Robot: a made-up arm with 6 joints.
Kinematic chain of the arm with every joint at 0, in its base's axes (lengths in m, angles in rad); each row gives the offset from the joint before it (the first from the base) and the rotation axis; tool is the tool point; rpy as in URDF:
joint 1: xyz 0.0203 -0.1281 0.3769 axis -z
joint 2: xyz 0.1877 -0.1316 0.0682 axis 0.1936 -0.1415 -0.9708
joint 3: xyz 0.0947 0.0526 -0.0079 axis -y
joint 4: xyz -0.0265 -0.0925 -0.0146 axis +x
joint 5: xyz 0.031 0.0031 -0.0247 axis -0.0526 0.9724 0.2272
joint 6: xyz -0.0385 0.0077 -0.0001 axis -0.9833 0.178 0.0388
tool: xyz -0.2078 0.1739 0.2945 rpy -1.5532 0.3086 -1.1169
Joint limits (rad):
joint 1: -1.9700..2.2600
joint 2: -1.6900..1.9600
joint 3: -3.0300..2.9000
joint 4: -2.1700..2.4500
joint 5: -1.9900..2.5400
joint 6: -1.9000..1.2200
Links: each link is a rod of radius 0.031 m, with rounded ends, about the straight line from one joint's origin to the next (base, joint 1, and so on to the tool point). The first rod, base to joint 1, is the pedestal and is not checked.
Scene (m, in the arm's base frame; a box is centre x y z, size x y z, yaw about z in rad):
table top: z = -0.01
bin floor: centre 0.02 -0.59 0 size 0.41 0.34 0.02 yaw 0.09
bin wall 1: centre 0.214 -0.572 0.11 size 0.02 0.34 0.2 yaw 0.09
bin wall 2: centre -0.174 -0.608 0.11 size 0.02 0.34 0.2 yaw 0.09
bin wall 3: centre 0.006 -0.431 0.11 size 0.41 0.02 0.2 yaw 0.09
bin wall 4: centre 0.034 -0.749 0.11 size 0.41 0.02 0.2 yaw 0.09
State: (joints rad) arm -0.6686 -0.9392 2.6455 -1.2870 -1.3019 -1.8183
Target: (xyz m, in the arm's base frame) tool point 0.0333 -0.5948 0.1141
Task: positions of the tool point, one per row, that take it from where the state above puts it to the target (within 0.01 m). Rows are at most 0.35 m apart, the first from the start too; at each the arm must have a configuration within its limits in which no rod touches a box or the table.
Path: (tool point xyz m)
1: 0.7129 -0.1877 0.2681
2: 0.5665 -0.4642 0.2473
3: 0.3057 -0.6129 0.2655
4: 0.0333 -0.5948 0.3252
5: 0.0149 -0.5938 0.2043
6: 0.0333 -0.5948 0.1141

